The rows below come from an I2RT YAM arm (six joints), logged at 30 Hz.
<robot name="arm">
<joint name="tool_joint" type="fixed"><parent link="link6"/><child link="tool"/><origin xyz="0 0 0" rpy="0 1.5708 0"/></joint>
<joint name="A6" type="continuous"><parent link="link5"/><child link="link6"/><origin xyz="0.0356 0 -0.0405" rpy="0 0 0"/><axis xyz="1 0 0"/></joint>
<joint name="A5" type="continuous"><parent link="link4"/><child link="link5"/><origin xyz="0.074 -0.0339 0.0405" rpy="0 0 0"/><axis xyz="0 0 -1"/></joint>
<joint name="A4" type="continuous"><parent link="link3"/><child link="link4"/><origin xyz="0.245 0.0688 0.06" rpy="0 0 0"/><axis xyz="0 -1 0"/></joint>
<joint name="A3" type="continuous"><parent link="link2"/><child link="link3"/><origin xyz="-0.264 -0.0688 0" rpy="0 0 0"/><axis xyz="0 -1 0"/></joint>
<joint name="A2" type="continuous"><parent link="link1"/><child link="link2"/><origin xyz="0.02 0.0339 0.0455" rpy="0 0 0"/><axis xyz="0 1 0"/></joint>
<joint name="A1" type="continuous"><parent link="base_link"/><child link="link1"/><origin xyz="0 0 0.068" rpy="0 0 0"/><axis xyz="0 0 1"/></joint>
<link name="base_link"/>
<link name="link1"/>
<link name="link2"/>
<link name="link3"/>
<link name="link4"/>
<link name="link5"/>
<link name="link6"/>
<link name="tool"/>
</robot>
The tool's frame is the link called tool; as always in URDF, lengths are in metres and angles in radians. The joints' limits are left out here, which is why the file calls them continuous.
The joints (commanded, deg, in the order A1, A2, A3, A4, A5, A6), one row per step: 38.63, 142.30, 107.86, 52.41, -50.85, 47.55; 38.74, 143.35, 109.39, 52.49, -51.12, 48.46; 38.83, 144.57, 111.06, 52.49, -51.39, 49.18; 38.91, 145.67, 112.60, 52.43, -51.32, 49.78; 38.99, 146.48, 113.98, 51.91, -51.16, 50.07; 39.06, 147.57, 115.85, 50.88, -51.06, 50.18; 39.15, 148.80, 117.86, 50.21, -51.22, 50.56; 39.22, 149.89, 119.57, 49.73, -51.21, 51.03; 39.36, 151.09, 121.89, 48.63, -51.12, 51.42; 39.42, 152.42, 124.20, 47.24, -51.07, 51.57; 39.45, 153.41, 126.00, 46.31, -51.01, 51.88; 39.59, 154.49, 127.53, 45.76, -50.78, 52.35; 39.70, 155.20, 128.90, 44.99, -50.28, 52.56; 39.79, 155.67, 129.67, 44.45, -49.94, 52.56; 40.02, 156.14, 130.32, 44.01, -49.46, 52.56; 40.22, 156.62, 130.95, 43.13, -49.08, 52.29; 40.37, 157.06, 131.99, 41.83, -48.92, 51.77
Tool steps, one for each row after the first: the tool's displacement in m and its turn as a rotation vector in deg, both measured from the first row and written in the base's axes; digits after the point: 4 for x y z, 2 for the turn. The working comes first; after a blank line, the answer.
Tool pose at each row, in the base's axes (x y z in m, rotation vector in deg; the steps are taken from these numbers as rounded here): 0.4176, 0.3691, 0.2156, -45.02, 82.15, 100.89; 0.4194, 0.3720, 0.2146, -45.02, 82.06, 101.71; 0.4215, 0.3750, 0.2126, -45.10, 81.98, 102.38; 0.4236, 0.3777, 0.2109, -44.86, 81.92, 102.82; 0.4254, 0.3801, 0.2103, -44.59, 82.04, 103.02; 0.4281, 0.3831, 0.2089, -44.40, 82.38, 103.14; 0.4305, 0.3863, 0.2075, -44.46, 82.48, 103.55; 0.4326, 0.3889, 0.2061, -44.28, 82.61, 103.94; 0.4348, 0.3925, 0.2060, -44.07, 82.81, 104.30; 0.4377, 0.3956, 0.2042, -43.85, 83.36, 104.48; 0.4399, 0.3978, 0.2034, -43.59, 83.69, 104.72; 0.4411, 0.4006, 0.2007, -43.14, 84.08, 105.09; 0.4422, 0.4027, 0.2005, -42.52, 84.32, 105.12; 0.4428, 0.4043, 0.1995, -42.15, 84.58, 105.06; 0.4424, 0.4068, 0.1979, -41.74, 84.85, 105.05; 0.4423, 0.4092, 0.1954, -41.43, 85.49, 104.88; 0.4426, 0.4115, 0.1950, -41.49, 85.95, 104.58

0.0018, 0.0029, -0.0010, 0.27, 0.40, 0.54; 0.0039, 0.0059, -0.0030, 0.47, 0.70, 1.03; 0.0060, 0.0086, -0.0047, 0.70, 1.01, 1.18; 0.0078, 0.0110, -0.0053, 0.77, 1.29, 1.16; 0.0105, 0.0140, -0.0067, 0.64, 1.61, 1.15; 0.0129, 0.0172, -0.0081, 0.66, 1.86, 1.47; 0.0150, 0.0198, -0.0095, 0.73, 2.22, 1.63; 0.0172, 0.0234, -0.0096, 0.76, 2.60, 1.76; 0.0201, 0.0265, -0.0114, 0.51, 3.08, 1.80; 0.0223, 0.0287, -0.0122, 0.44, 3.49, 1.83; 0.0235, 0.0315, -0.0149, 0.43, 4.08, 1.85; 0.0246, 0.0336, -0.0151, 0.50, 4.46, 1.53; 0.0252, 0.0352, -0.0161, 0.44, 4.72, 1.29; 0.0248, 0.0377, -0.0177, 0.40, 5.02, 1.07; 0.0247, 0.0401, -0.0202, 0.04, 5.39, 0.83; 0.0250, 0.0424, -0.0206, -0.37, 5.44, 0.71
